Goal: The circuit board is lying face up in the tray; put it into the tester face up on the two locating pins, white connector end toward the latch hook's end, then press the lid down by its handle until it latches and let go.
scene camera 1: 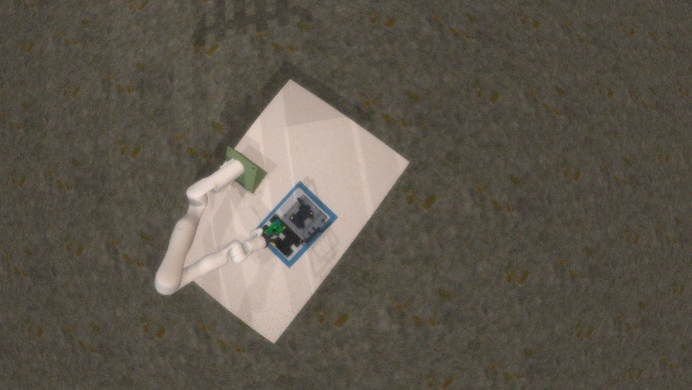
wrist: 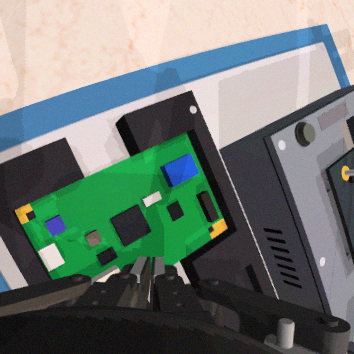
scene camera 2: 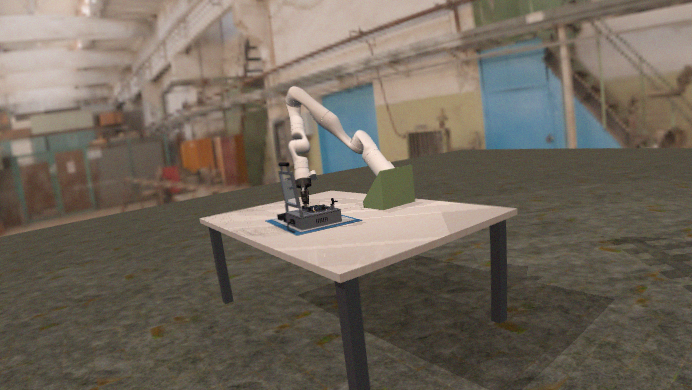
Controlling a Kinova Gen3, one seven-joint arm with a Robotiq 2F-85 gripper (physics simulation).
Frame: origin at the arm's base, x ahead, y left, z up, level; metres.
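Where they show: gripper, fingertip midpoint: (scene camera 1: 277,234) (wrist: 150,272); arm's base, origin of the base link: (scene camera 1: 237,167) (scene camera 2: 390,180).
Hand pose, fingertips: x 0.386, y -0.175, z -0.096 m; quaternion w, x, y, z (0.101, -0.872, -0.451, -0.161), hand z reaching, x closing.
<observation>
Things, the pixels of their top centre, and the offset from my fingertips. "spot": a spot on its surface instead. Level surfaces: height alone.
- green circuit board, middle of its top: (wrist: 140,222) (scene camera 1: 274,230) 0.030 m back, 0.010 m left, 0.005 m up
- locating pin, surface spot: (wrist: 348,173) spot: 0.015 m ahead, 0.131 m left, 0.050 m up
- handle, middle of its top: (scene camera 2: 283,162) 0.167 m ahead, 0.158 m left, 0.259 m up
- latch hook, middle of its top: (scene camera 2: 333,197) 0.006 m back, 0.237 m left, 0.085 m up
- blue-bordered mat, its level: 0.020 m down
- pale table, its level: 0.022 m down
The green circuit board (scene camera 1: 274,228) (wrist: 125,200) lies face up in the black tray (scene camera 1: 289,247) (wrist: 167,120). In the wrist view, white connectors show at its left end and lower edge. My gripper (scene camera 2: 305,204) (wrist: 150,272) is at the board's lower edge, its fingers close together with nothing visible between them; how far the tips sit above the board is unclear. The grey tester (scene camera 1: 300,216) (scene camera 2: 320,220) (wrist: 300,210) stands beside the tray; one locating pin (wrist: 348,173) shows. Its lid (scene camera 2: 290,187) stands raised, with the handle (scene camera 2: 284,164) on top. The latch hook (scene camera 2: 333,201) is at the opposite end.
A blue-bordered mat (scene camera 1: 318,199) (scene camera 2: 350,221) (wrist: 165,77) lies under the tray and tester on the pale table (scene camera 1: 325,145) (scene camera 2: 400,220). The green arm mount (scene camera 1: 254,179) (scene camera 2: 395,187) stands at the table's edge. The raised lid stands close beside the gripper in scene camera 2.
</observation>
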